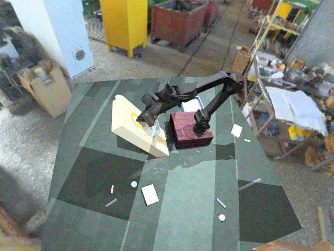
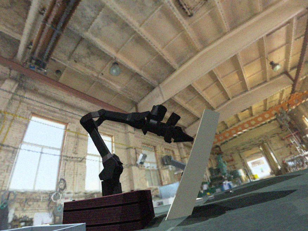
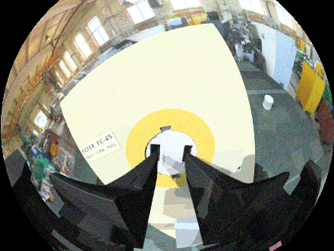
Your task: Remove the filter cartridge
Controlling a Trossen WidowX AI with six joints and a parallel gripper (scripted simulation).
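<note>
The white round filter cartridge is 20 mm ahead of my gripper tip and 10 mm below it. The rest, counted from my gripper tip: grey bracket: 100 mm below, 80 mm behind; grey tray: 410 mm behind, 270 mm to the right, 230 mm below; cream service panel: 90 mm below, 30 mm behind.
</note>
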